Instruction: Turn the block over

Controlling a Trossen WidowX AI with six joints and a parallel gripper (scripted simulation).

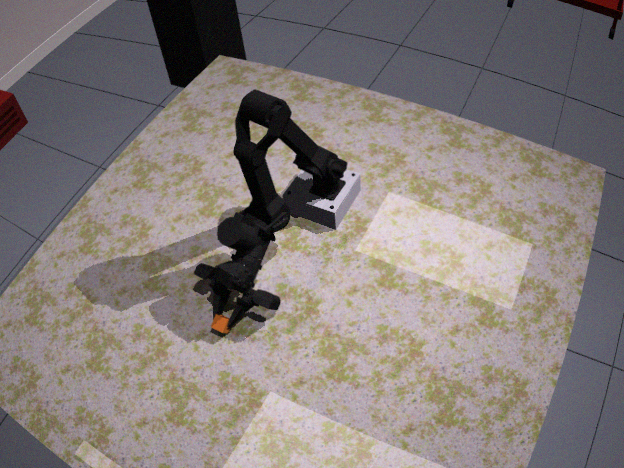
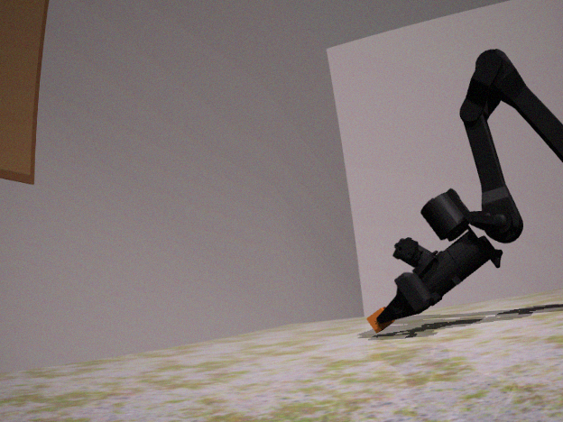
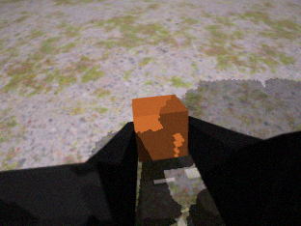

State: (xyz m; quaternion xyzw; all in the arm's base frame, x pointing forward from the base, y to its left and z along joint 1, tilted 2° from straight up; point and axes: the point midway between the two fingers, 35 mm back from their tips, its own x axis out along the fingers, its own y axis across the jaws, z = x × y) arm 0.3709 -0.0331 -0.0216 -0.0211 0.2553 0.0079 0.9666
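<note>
My gripper tip is 10 mm above the small orange block.
</note>
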